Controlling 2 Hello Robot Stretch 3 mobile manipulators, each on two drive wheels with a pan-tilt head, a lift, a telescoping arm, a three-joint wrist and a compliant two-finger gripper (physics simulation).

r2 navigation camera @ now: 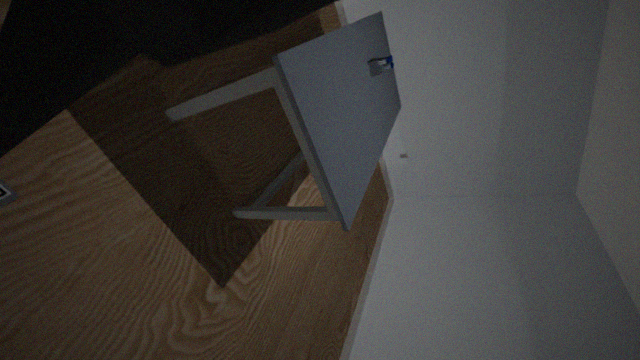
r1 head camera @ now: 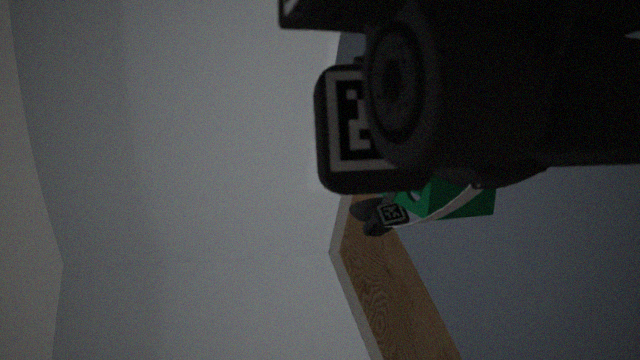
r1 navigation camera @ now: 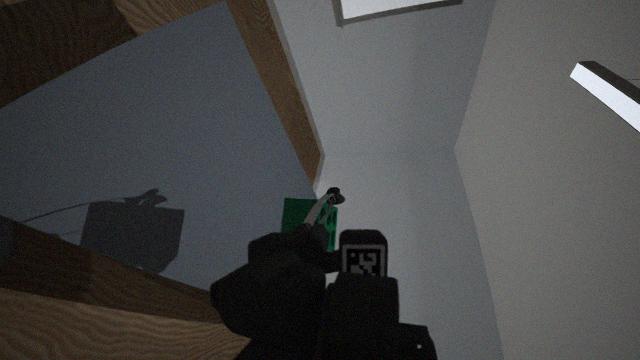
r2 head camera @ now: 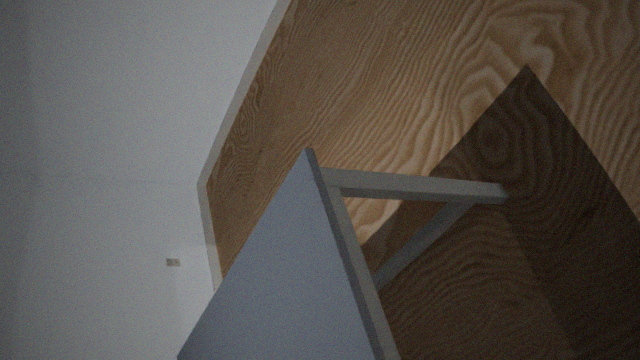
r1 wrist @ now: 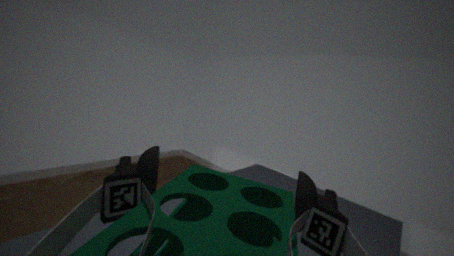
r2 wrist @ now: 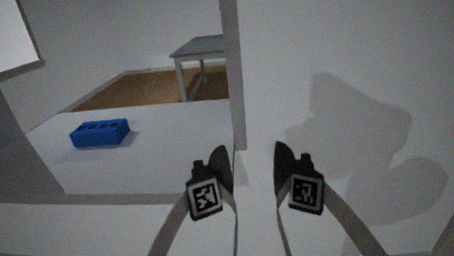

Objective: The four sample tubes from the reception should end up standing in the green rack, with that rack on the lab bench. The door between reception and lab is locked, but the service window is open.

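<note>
The green rack (r1 head camera: pixel 482 202) (r1 navigation camera: pixel 295 212) (r1 wrist: pixel 222 200) is between the fingers of r1's gripper (r1 head camera: pixel 371 218) (r1 navigation camera: pixel 334 195) (r1 wrist: pixel 227 183), which is shut on it. It hangs above a grey-blue table (r1 head camera: pixel 550 275) (r1 navigation camera: pixel 125 125), where its shadow shows in the navigation view. The visible holes show no tubes. r2's gripper (r2 wrist: pixel 251 167) is open and empty, in front of the wall beside the service window. A blue rack (r2 wrist: pixel 102 134) lies on the window's white shelf (r2 wrist: pixel 165 165). I cannot make out the four sample tubes for certain.
A grey-blue table (r2 head camera: pixel 285 280) (r2 navigation camera: pixel 340 115) stands near r2. A small blue and pale object (r2 navigation camera: pixel 381 65) is at its far edge. Another table (r2 wrist: pixel 200 46) shows through the window, past its upright frame (r2 wrist: pixel 234 75). Walls stand close behind r1's table.
</note>
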